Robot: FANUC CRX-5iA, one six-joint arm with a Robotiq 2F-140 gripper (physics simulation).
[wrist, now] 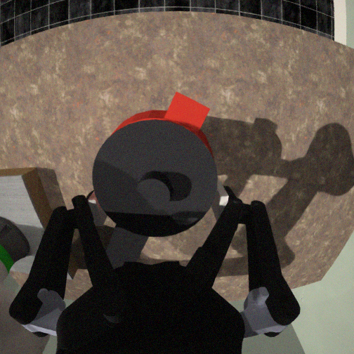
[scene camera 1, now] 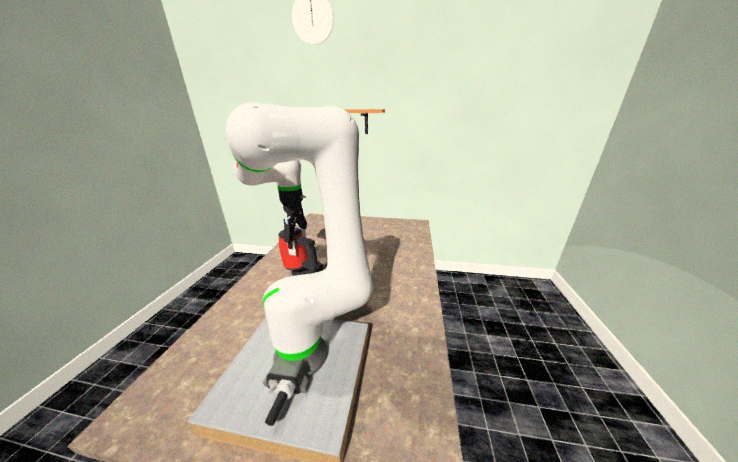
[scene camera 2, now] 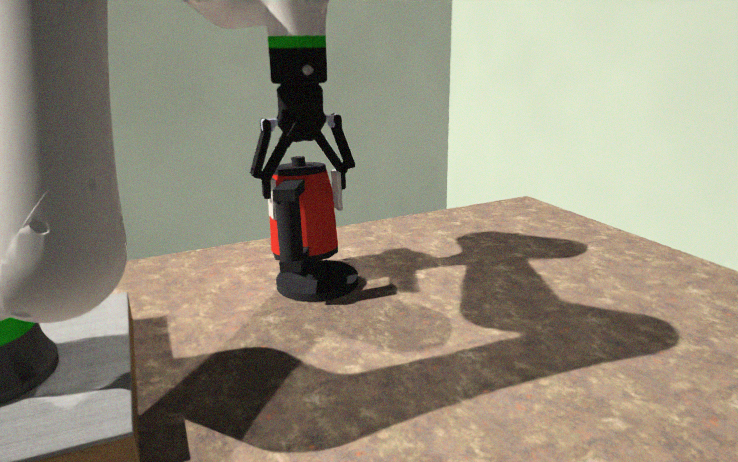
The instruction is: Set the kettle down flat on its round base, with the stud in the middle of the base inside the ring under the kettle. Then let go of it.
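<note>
The red kettle point(scene camera 1: 292, 257) point(scene camera 2: 321, 217) point(wrist: 122, 165) has a dark lid with a knob, a dark handle and a red spout. It hangs upright a little above its round base, toward the back left of it in the second scene view. My gripper point(scene camera 1: 291, 247) point(scene camera 2: 305, 198) point(wrist: 160, 179) points down and is shut on the kettle's body, one finger pad on each side. The black round base point(scene camera 1: 315, 267) point(scene camera 2: 318, 289) lies flat on the table. Its stud is not distinguishable in the shadow under the kettle. The ring under the kettle is hidden, and the kettle hides the base in the wrist view.
The arm's base stands on a grey mounting board point(scene camera 1: 234, 405) point(scene camera 2: 65, 422) point(wrist: 12, 192) with wooden edges. The brown table point(scene camera 1: 403, 348) point(scene camera 2: 544, 403) point(wrist: 65, 100) carries dark arm shadows. A small shelf point(scene camera 1: 373, 111) and a clock point(scene camera 1: 313, 29) are on the far wall.
</note>
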